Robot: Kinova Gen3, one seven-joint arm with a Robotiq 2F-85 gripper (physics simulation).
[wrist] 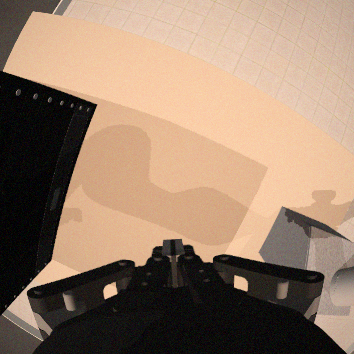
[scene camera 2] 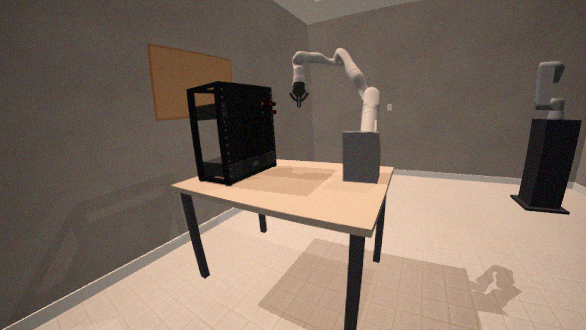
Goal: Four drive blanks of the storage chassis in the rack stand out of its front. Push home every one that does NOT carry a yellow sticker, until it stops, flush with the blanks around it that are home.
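Places are measured from the arm's base along level axes (x back, y right, z up), in metres.
Pixels of known places: gripper, fingertip midpoint: (wrist: 172, 251) (scene camera 2: 298, 107); arm's base, origin of the base link: (wrist: 340, 287) (scene camera 2: 368, 137).
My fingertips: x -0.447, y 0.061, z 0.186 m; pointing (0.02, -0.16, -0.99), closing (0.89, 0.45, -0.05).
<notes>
Ahead of a thing's pixels: the offset from my fingertips to its top centre. "spot": to the spot under its first point. Level surfaces: height alone.
The black rack {dx -0.391, dy -0.182, dz +0.165 m} (scene camera 2: 250, 125) (wrist: 30, 175) stands at the left of the table. In the scene view small red parts {spot: dx -0.202, dy +0.009, dz +0.036 m} (scene camera 2: 273, 104) stick out at the upper part of its front, with tiny yellow and green spots near them. Single drive blanks, how far they stand out and any stickers on them are too small and dark to tell. The wrist view shows the rack at its left edge, without readable blanks. My gripper (scene camera 2: 299, 106) (wrist: 172, 251) is shut and empty. It points down, in front of the rack at about the height of its upper part, apart from it.
The rack stands on the wooden table {dz -0.426 m} (scene camera 2: 320, 205) (wrist: 200, 100). A grey pedestal block (scene camera 2: 361, 157) (wrist: 282, 240) carries my arm at the table's right side. An orange board (scene camera 2: 185, 75) hangs on the wall behind the rack. Another arm stands on a black pedestal (scene camera 2: 550, 165) far right.
</notes>
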